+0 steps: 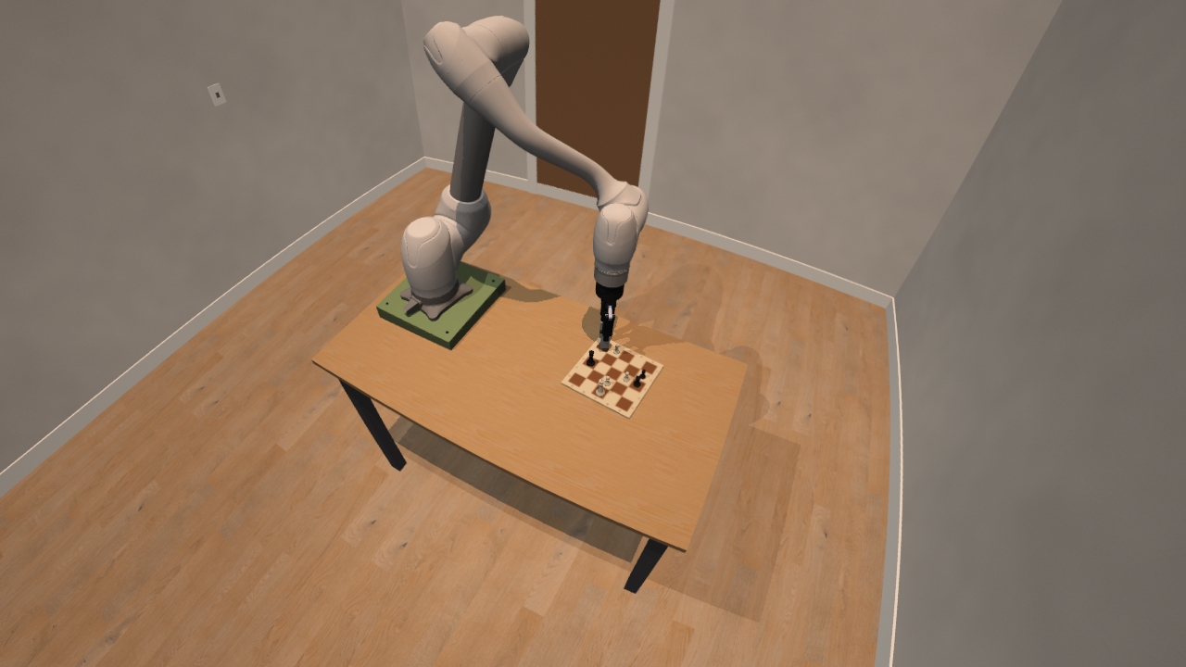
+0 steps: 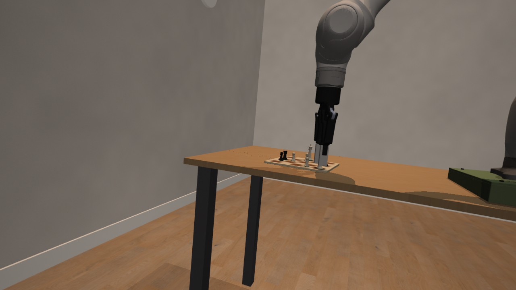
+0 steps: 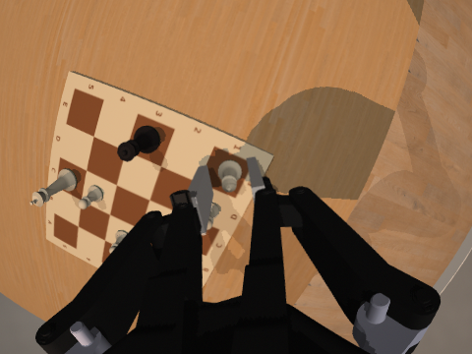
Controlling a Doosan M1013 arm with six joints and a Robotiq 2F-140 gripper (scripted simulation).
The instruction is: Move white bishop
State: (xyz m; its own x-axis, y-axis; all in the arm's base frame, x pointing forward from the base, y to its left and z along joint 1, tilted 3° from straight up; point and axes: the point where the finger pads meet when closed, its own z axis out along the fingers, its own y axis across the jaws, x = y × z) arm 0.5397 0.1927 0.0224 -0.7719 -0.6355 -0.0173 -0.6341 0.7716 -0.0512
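Right now the black piece is 10 mm ahead of my hand, 80 mm to the right of it and 20 mm below it. The rest, counted from my hand: chessboard (90 mm ahead, 70 mm to the right, 50 mm below); then tall white piece (90 mm ahead, 150 mm to the right, 20 mm below).
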